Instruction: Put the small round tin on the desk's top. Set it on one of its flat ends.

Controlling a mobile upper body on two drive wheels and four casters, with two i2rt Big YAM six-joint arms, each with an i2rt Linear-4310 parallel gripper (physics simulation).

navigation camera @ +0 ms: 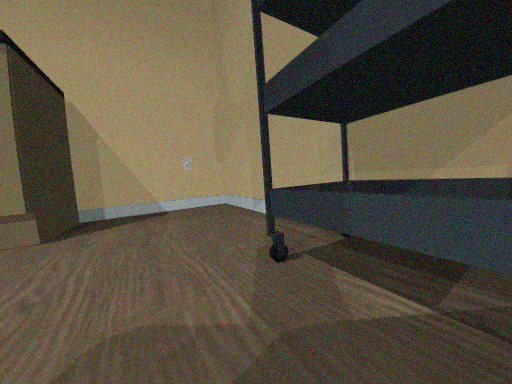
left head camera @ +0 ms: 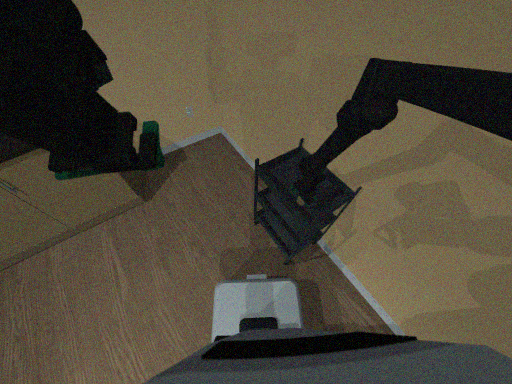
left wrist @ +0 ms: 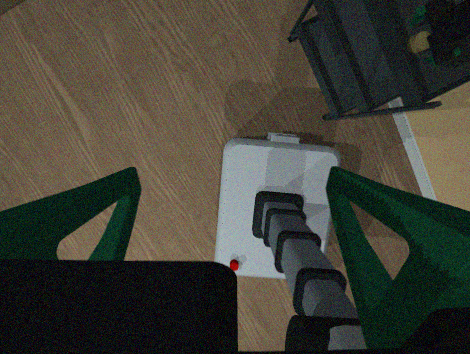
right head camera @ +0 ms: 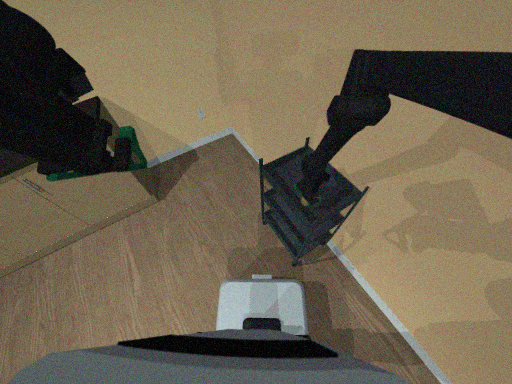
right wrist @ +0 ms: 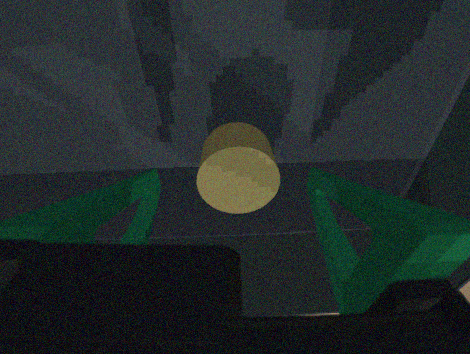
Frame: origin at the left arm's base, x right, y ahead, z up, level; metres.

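Seen in the pictures: left gripper, fingertip midpoint: [left head camera: 135, 165] [left wrist: 233, 177] [right head camera: 121, 167]; right gripper, fingertip midpoint: [left head camera: 300, 200] [left wrist: 418, 42] [right head camera: 304, 200] [right wrist: 233, 176].
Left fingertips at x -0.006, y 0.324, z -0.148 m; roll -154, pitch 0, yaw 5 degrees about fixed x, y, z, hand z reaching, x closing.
Note:
A point is followed by its place in that frame.
The small round tin [left head camera: 300, 201] @(x 0.449, y 0.609, z -0.716 m) [right head camera: 304, 201] @(x 0.449, y 0.610, z -0.716 m) [left wrist: 420, 42] @(x 0.452, y 0.618, z -0.715 m) [right wrist: 238, 180] @(x 0.462, y 0.626, z -0.715 m) is yellowish and appears to stand on a flat end on the dark cart's upper tray. My right gripper [left head camera: 305, 195] @(x 0.454, y 0.624, z -0.729 m) [right head camera: 307, 195] @(x 0.454, y 0.624, z -0.729 m) [right wrist: 233, 176] @(x 0.454, y 0.624, z -0.729 m) is open above the tray. In the right wrist view its green fingertips lie either side of the tin, with gaps on both sides. My left gripper [left head camera: 111, 172] [right head camera: 97, 174] [left wrist: 233, 177] @(x -0.006, y 0.324, z -0.148 m) is open and empty, at the left by the desk. The desk [left head camera: 75, 210] @(x -1.185, y 0.792, z -1.098 m) [right head camera: 95, 205] @(x -1.154, y 0.811, z -1.068 m) [navigation camera: 45, 150] @(x -0.930, y 1.227, z -0.949 m) has wooden fronts and a dark top, mostly hidden by my left arm.
The dark wheeled cart [left head camera: 256, 190] @(x 0.235, y 0.826, z -0.913 m) [right head camera: 262, 190] @(x 0.234, y 0.826, z -0.913 m) [navigation camera: 265, 150] @(x 0.231, y 0.823, z -1.110 m) has several levels and stands near the right wall. My white base [left head camera: 230, 300] @(x 0.065, y 0.199, z -1.150 m) [right head camera: 235, 300] @(x 0.069, y 0.194, z -1.150 m) [left wrist: 245, 170] @(x 0.065, y 0.189, z -1.150 m) is close in front of it. Wood floor lies between the desk and the cart. Walls meet in a corner behind.

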